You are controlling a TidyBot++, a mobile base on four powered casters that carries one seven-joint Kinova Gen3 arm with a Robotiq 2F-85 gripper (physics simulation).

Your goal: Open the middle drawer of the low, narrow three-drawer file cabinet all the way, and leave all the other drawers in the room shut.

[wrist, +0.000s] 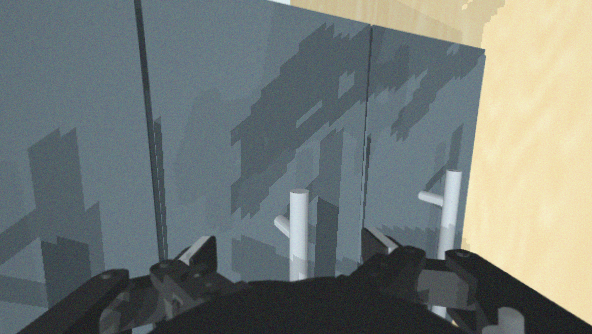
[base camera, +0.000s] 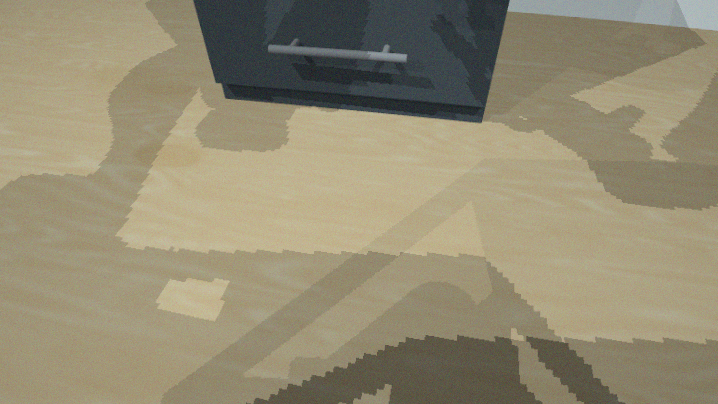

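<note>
The wrist view shows the gripper (wrist: 289, 247) together with a drawer (wrist: 259, 120) and a drawer (wrist: 85, 203), while the base camera shows a drawer (base camera: 450, 59).
</note>
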